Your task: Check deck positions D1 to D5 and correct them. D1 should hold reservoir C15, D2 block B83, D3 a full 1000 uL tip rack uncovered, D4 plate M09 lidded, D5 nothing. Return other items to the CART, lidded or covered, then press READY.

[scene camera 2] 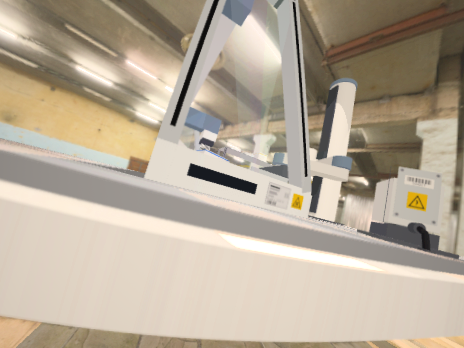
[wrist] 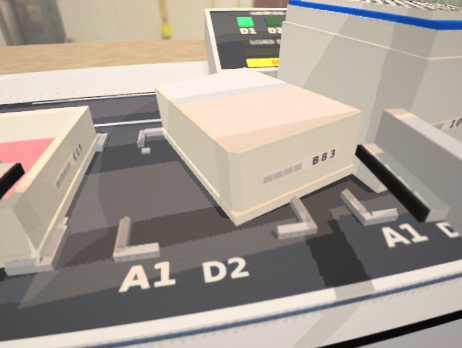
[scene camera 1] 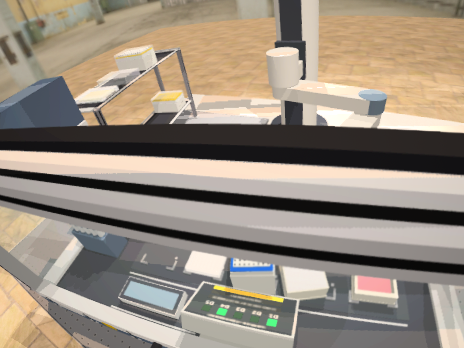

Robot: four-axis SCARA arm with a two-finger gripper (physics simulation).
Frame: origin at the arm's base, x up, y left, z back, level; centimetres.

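Seen in the pictures: gripper, fingertip midpoint: [wrist: 193,139].
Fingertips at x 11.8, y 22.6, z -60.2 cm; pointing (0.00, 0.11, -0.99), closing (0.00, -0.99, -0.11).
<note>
A point is followed by its place in that frame.
Block B83 [scene camera 1: 304,282] {x 11.2, y 22.4, z -72.3 cm} [wrist: 270,120] {x 11.1, y 19.0, z -64.1 cm} sits turned askew at D2, off its corner brackets and shifted toward D3. Reservoir C15 [scene camera 1: 374,285] {x 7.1, y 36.1, z -66.1 cm} [wrist: 75,155] {x 8.2, y 31.2, z -65.4 cm}, with pink contents, sits at D1. A tall tip rack with a blue band [scene camera 1: 253,281] {x 13.1, y 13.3, z -76.6 cm} [wrist: 335,70] {x 12.7, y 14.4, z -68.5 cm} stands uncovered at D3, close beside the block. A white plate [scene camera 1: 205,264] is at D4; its label does not show. D5 shows bare brackets. My gripper [wrist: 193,139] {x 11.8, y 22.6, z -60.2 cm} is open and empty, its fingers wide apart around the near side of the block. The READY button does not show clearly.
The cart [scene camera 1: 186,82] {x 20.5, y -52.4, z -3.9 cm} holds a white box [scene camera 1: 136,57] {x 41.4, y -50.8, z -29.3 cm}, flat items [scene camera 1: 118,76] {x 38.8, y -49.7, z -40.6 cm} [scene camera 1: 97,96] {x 37.9, y -45.3, z -53.8 cm} and a lower yellow-topped box [scene camera 1: 169,101] {x 16.8, y -54.0, z -16.7 cm}. The lamp panel [scene camera 1: 240,312] [wrist: 232,37] {x 13.4, y 21.2, z -80.5 cm} shows D1 and D4 lit. A wide beam [scene camera 1: 225,200] {x 51.7, y 21.2, z -88.8 cm} crosses scene camera 1. A blue-grey block [scene camera 1: 102,244] stands beyond D5.
</note>
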